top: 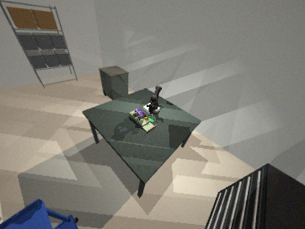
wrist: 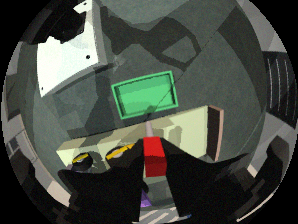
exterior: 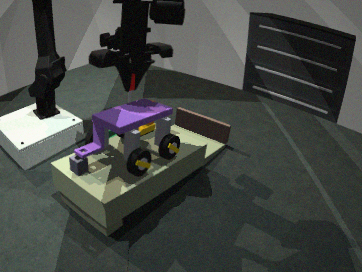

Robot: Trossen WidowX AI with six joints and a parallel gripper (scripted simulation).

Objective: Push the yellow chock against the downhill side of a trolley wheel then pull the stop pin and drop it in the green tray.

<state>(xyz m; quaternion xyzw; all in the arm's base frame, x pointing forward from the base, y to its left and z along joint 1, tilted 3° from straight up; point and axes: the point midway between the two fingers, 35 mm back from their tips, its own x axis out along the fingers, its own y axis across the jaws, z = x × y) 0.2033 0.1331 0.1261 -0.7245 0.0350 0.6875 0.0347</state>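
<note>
My gripper tip is 140 mm above the green tray and 30 mm past it. From my gripper tip the other things lie so: trolley (120 mm ahead, 90 mm to the right, 30 mm below); then red-headed stop pin (right at my gripper tip); then yellow chock (60 mm below, 60 mm ahead, 10 mm to the right).
</note>
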